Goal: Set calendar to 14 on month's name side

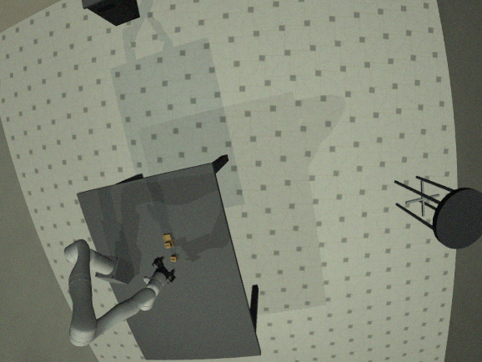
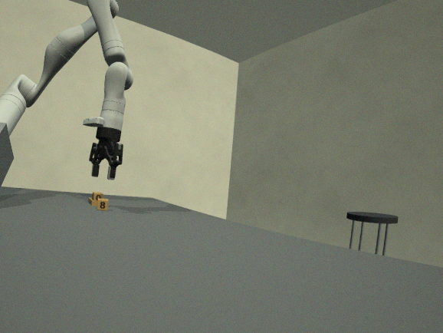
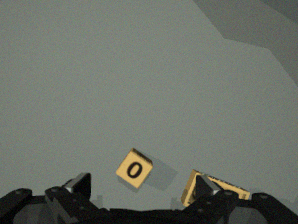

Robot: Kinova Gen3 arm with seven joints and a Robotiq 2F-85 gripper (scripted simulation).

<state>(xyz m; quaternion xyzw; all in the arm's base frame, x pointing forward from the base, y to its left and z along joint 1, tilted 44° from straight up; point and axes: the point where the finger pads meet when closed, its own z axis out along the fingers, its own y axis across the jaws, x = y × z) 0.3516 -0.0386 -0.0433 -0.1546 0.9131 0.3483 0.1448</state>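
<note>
Now: the number cube 80 mm below my hand, 10 mm to the right of it and 10 mm ahead of it. The rest, counted from my hand: wooden tray: 100 mm to the left, 90 mm below.
</note>
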